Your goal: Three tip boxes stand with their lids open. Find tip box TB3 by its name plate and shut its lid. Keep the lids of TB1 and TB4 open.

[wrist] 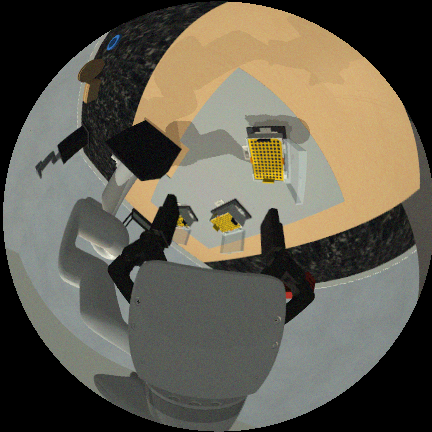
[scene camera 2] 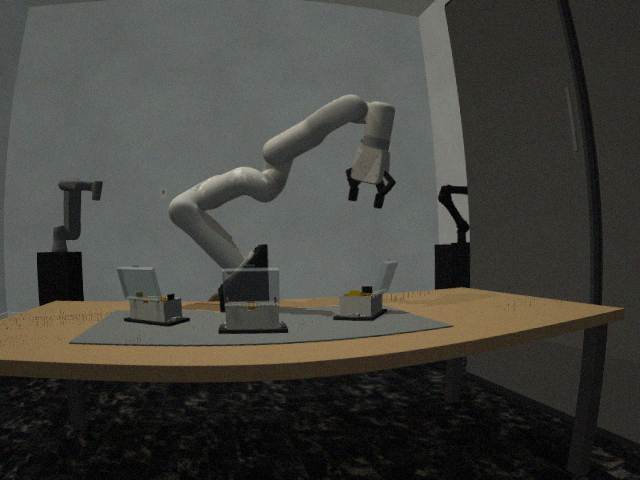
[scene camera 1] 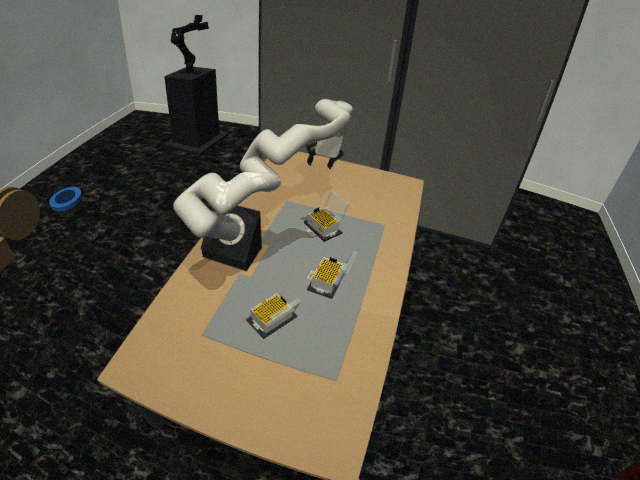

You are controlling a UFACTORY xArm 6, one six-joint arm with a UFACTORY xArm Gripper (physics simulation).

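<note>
Three white tip boxes with yellow racks have raised clear lids. The far box has its lid open. The middle box has its lid open. The near box has its lid open; a finger partly hides this box in the wrist view. No name plate is readable, so which is TB3 cannot be told. My gripper is open and empty, high above the table beyond the far box.
The boxes stand on a grey mat on the wooden table. The arm's black base stands beside the mat. Tall dark cabinet doors rise behind the table's far end.
</note>
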